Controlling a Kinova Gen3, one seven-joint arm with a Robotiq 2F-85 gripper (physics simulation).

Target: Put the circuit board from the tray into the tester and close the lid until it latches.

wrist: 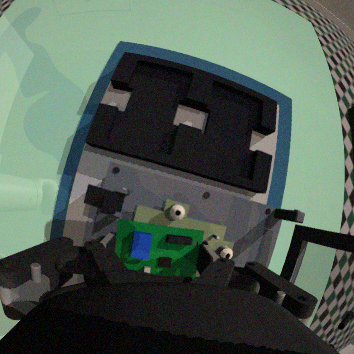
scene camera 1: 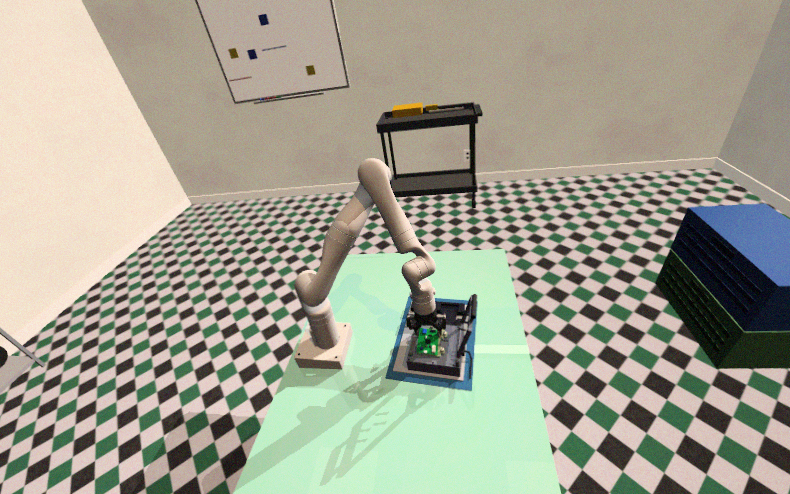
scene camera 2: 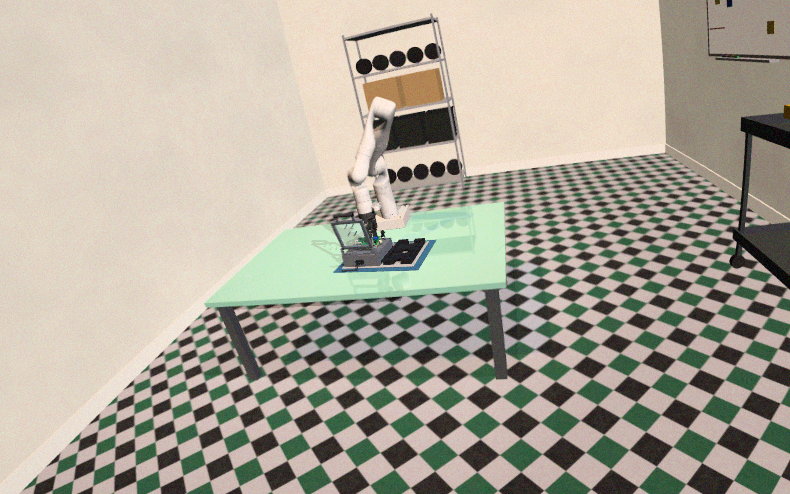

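Where they show: gripper, between the fingertips: [wrist: 157, 249] [scene camera 1: 428, 335] [scene camera 2: 373, 242]; arm's base, origin of its link: [scene camera 1: 327, 339] [scene camera 2: 390, 214].
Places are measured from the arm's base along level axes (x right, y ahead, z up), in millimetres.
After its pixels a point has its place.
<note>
The green circuit board [scene camera 1: 428, 343] @[x 76, y 384, z 20 mm] [wrist: 159, 235] @[x 17, y 389, z 18 mm], with a blue part on it, lies level over the olive plate of the grey tester [scene camera 1: 434, 364] @[x 148, y 397, z 0 mm] [scene camera 2: 361, 257] @[x 76, y 501, z -8 mm] [wrist: 150, 181] @[x -27, y 381, z 2 mm]. My gripper [scene camera 1: 427, 329] @[x 31, y 388, z 11 mm] [scene camera 2: 371, 234] @[x 31, y 388, z 11 mm] [wrist: 157, 249] @[x 31, y 388, z 11 mm] points down at the board. In the wrist view its fingertips stand against the board's left and right edges, shut on it. Whether the board is fully seated is hidden. The tester's lid [scene camera 1: 473, 307] @[x 108, y 534, z 217 mm] [scene camera 2: 347, 219] @[x 85, y 532, z 183 mm] [wrist: 294, 252] @[x 34, y 502, z 45 mm] stands open and upright at one side. The black tray [scene camera 2: 403, 251] @[x -99, y 411, z -49 mm] [wrist: 225, 176] @[x -36, y 463, z -30 mm] beside the tester shows two empty pockets.
Tester and tray stand on a blue-edged mat [scene camera 1: 431, 382] @[x 180, y 380, z -56 mm] [wrist: 283, 150] @[x -80, y 572, z -56 mm] on the green table [scene camera 1: 407, 442] @[x 369, y 291, z -58 mm] [scene camera 2: 279, 279] @[x 499, y 497, z -58 mm]. Two pale round knobs [wrist: 177, 212] @[x -3, y 402, z 23 mm] [wrist: 226, 253] @[x 33, y 445, z 23 mm] stand close to the board. A dark clamp-like block [wrist: 105, 197] @[x -14, y 353, z 47 mm] sits at the tester's left in the wrist view.
</note>
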